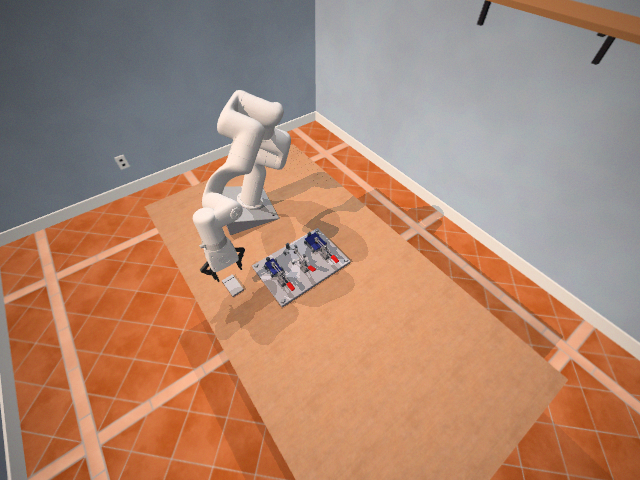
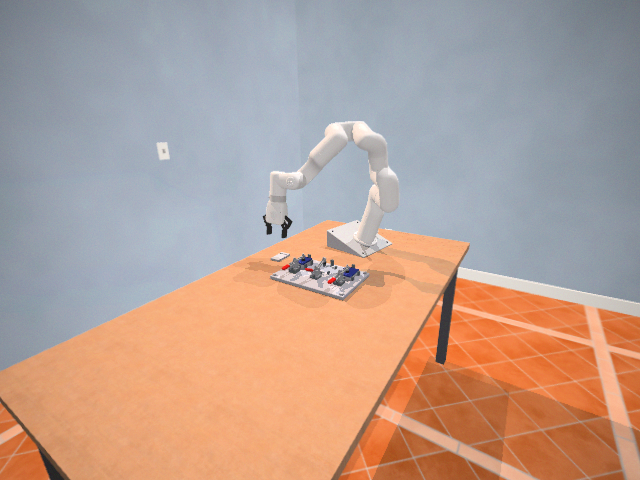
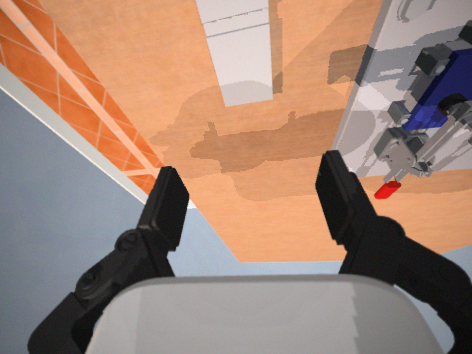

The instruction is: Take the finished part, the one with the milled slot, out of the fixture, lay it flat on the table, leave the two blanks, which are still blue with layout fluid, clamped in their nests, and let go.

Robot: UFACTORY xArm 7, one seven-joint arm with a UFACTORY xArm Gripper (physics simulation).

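Where they show: gripper, fingertip midpoint: (image 1: 229, 273) (image 2: 276, 236) (image 3: 247, 174); arm's base at its link origin: (image 1: 250, 201) (image 2: 364, 238).
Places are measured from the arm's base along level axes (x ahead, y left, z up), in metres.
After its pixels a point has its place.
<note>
The finished part (image 1: 232, 285) {x 0.391, y -0.236, z -0.028 m} (image 2: 280, 256) {x 0.393, y -0.228, z -0.028 m} (image 3: 242, 65) {x 0.394, y -0.234, z -0.028 m}, a pale grey block with a slot line across its top, lies flat on the table beside the fixture plate (image 1: 305, 284) {x 0.535, y 0.022, z -0.023 m} (image 2: 310, 284) {x 0.528, y 0.086, z -0.023 m} (image 3: 395, 35) {x 0.372, y -0.118, z -0.023 m}, apart from it. My gripper (image 1: 229, 273) {x 0.408, y -0.231, z 0.080 m} (image 2: 276, 235) {x 0.408, y -0.231, z 0.080 m} (image 3: 247, 174) {x 0.408, y -0.231, z 0.080 m} is open and empty, raised above the table near the part. One blue blank (image 1: 273, 266) (image 2: 305, 260) {x 0.408, y -0.049, z 0.003 m} (image 3: 450, 80) {x 0.393, y -0.074, z 0.003 m} sits in the fixture nest nearer the part, under its clamp. The other blue blank (image 1: 314, 240) {x 0.369, y 0.156, z -0.002 m} (image 2: 352, 272) {x 0.373, y 0.179, z -0.002 m} sits in the far nest under its clamp. The middle nest holds no part.
The clamps have red handles, one of them (image 1: 290, 286) {x 0.539, y -0.043, z 0.022 m} (image 2: 285, 267) {x 0.543, y -0.036, z 0.022 m} (image 3: 387, 190) {x 0.527, y -0.048, z 0.024 m} on the side near the part. The arm's wedge-shaped base (image 1: 266, 212) {x 0.094, y 0.044, z -0.018 m} (image 2: 341, 242) {x 0.133, y -0.054, z 0.007 m} stands on the table (image 1: 387, 361) {x 0.940, y 0.131, z -0.038 m} (image 2: 206, 361) {x 1.020, y 0.142, z -0.038 m} behind the fixture. A table edge runs close to the finished part.
</note>
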